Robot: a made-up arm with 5 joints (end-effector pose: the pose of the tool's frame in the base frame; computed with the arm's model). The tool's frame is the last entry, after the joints.
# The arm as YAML. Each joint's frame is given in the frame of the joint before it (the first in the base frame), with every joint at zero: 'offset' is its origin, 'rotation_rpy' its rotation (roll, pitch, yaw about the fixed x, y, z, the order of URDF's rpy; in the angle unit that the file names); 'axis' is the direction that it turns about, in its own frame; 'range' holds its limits. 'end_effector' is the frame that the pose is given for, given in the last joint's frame.
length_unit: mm
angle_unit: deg
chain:
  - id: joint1
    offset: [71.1, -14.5, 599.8]
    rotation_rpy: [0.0, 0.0, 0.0]
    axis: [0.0, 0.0, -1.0]
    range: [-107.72, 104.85]
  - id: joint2
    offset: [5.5, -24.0, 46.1]
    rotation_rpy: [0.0, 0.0, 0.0]
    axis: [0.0, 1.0, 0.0]
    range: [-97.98, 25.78]
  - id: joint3
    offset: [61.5, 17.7, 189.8]
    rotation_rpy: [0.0, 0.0, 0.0]
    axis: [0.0, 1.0, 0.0]
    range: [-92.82, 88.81]
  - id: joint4
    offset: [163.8, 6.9, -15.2]
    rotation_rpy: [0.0, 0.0, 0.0]
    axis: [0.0, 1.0, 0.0]
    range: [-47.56, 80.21]
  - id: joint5
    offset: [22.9, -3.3, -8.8]
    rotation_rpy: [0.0, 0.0, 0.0]
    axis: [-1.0, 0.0, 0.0]
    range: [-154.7, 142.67]
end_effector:
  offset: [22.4, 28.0, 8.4]
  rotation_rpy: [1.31, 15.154, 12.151]
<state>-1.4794 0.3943 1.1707 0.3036 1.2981</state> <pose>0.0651 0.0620 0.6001 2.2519 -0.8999 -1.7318</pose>
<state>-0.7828 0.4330 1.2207 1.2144 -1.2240</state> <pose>0.1244 0.0370 0.5985 -0.2431 2.2636 -1.2794</pose>
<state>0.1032 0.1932 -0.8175 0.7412 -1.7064</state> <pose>0.3592 -0.0592 0.9162 1.7030 0.0189 0.2052</pose>
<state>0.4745 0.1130 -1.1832 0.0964 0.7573</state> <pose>0.2807 -0.0958 0.9891 -0.8571 -0.4166 -0.7092</pose>
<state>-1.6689 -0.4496 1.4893 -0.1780 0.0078</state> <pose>0.0383 0.0599 0.6598 -0.8964 0.9337 1.6670</pose>
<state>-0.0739 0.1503 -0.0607 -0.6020 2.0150</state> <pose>0.3852 0.0016 0.7839 -1.8731 -0.0217 -0.5806</pose>
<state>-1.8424 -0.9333 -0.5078 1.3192 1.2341</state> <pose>0.0639 -0.0427 0.9420 -1.0594 -0.9233 1.5145</pose>
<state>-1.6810 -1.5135 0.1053 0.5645 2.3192</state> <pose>0.0957 -0.0949 0.8879 -1.1773 -1.4034 0.0356</pose>
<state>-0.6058 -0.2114 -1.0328 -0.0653 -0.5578</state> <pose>0.1371 0.0514 1.0418 0.6105 -0.9769 1.1193</pose>
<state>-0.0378 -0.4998 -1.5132 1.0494 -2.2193</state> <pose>0.0032 -0.0434 1.0385 1.8245 -0.5682 1.4437</pose>
